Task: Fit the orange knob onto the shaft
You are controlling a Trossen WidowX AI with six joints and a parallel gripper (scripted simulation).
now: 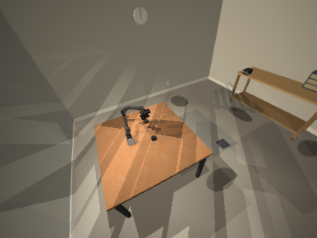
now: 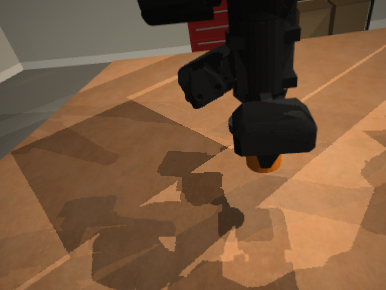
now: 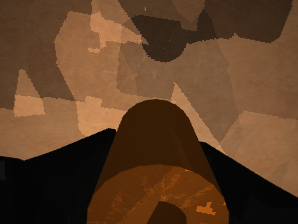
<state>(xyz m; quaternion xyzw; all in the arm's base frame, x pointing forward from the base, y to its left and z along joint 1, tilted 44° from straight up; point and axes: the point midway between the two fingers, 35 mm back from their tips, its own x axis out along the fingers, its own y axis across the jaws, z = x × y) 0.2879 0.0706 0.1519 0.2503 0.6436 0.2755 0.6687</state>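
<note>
Right now the dark round pedestal is 250 mm to the right of my gripper tip, 80 mm below it and 20 mm ahead of it. From my gripper tip the other things lie so: orange knob: 20 mm above.
</note>
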